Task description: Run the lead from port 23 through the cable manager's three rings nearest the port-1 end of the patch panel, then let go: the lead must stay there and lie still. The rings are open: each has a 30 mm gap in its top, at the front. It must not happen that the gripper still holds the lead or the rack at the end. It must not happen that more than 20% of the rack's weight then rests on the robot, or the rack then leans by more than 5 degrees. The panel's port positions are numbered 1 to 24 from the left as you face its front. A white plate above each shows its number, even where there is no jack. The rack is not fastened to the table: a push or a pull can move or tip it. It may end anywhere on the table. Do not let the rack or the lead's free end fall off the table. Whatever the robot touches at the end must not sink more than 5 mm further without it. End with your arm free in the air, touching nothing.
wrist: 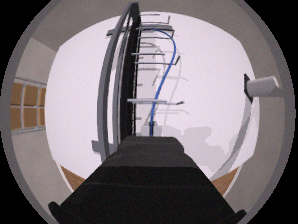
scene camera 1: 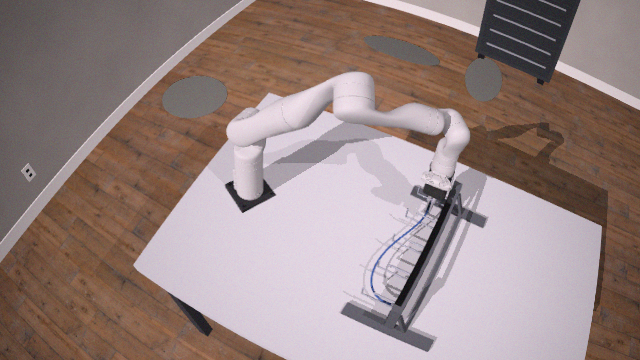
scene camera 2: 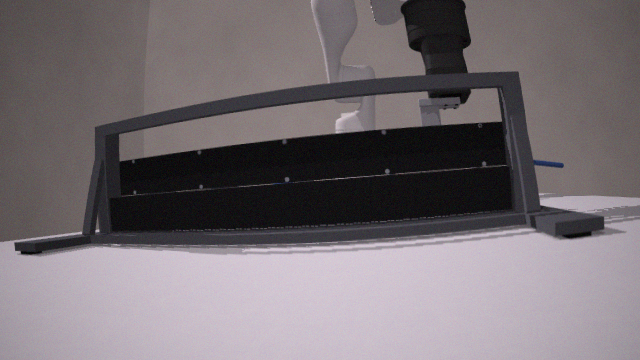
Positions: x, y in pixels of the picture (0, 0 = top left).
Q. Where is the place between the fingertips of my gripper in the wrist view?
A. At 151, 126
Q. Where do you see a rack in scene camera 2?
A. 386, 152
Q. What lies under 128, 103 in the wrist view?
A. A rack.
